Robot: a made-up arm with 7 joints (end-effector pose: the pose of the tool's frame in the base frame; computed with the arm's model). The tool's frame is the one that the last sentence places.
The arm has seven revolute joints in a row. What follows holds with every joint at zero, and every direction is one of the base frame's. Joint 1 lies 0.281 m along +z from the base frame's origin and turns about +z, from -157.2 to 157.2 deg. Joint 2 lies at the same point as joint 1 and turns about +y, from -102.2 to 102.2 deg. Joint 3 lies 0.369 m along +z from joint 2 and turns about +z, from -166.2 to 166.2 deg. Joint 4 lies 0.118 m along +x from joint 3 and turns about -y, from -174.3 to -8.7 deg. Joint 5 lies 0.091 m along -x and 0.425 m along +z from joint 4 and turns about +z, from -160.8 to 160.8 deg. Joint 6 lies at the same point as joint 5 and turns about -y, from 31.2 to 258.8 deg. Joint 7 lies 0.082 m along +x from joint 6 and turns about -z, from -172.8 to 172.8 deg. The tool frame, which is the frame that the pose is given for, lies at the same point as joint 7; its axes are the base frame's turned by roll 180, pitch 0 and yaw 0 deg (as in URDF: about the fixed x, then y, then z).
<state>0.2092 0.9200 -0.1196 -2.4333 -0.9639 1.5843 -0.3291</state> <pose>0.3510 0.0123 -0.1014 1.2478 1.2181 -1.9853</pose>
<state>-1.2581 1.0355 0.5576 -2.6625 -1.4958 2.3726 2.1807</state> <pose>0.3091 -0.0633 -0.0099 2.2234 -1.7497 -0.6972</pose>
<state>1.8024 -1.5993 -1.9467 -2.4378 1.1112 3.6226 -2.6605</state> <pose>0.4291 -0.0499 0.0463 -2.2728 -0.9042 -0.9013</pose>
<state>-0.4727 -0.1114 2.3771 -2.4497 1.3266 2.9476 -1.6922</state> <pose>-0.0931 0.4874 0.3476 -1.0128 -2.4384 -0.4433</pose>
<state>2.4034 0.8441 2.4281 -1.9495 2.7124 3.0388 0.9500</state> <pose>-0.1885 -0.3294 0.7112 1.1300 0.3787 -0.3312</pose>
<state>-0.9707 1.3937 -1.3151 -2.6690 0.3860 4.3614 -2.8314</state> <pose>-0.2351 -0.3134 0.2161 -1.3782 -1.4049 2.2046</pose>
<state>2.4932 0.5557 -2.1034 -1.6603 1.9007 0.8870 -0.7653</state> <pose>0.3353 0.4411 0.7908 -1.0548 -1.4735 0.1823</pose>
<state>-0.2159 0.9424 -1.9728 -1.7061 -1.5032 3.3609 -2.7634</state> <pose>0.1337 -0.5648 0.6315 0.0289 -1.7960 1.7591</pose>
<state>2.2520 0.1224 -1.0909 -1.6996 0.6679 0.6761 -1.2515</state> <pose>0.1756 0.5933 0.5888 -0.5661 -2.1483 1.2825</pose>
